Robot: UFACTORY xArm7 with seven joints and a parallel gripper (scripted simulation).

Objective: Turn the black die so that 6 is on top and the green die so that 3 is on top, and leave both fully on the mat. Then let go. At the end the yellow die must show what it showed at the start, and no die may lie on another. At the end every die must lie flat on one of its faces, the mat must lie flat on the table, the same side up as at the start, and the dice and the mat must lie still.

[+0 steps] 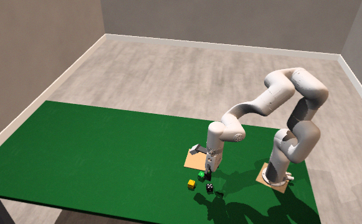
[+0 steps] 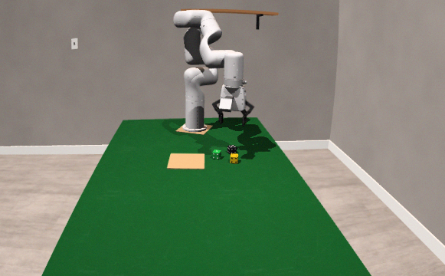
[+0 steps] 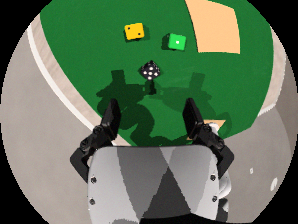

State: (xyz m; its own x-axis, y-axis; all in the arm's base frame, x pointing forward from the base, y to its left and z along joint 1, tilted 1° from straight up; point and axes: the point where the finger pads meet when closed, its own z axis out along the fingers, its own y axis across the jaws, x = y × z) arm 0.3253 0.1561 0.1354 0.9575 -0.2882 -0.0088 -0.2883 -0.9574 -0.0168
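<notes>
Now: the black die 120 mm below my hand. The rest, counted from my hand: green die 50 mm ahead, 60 mm to the right, 120 mm below; tan mat 90 mm ahead, 190 mm to the right, 130 mm below; yellow die 90 mm ahead, 120 mm below.
</notes>
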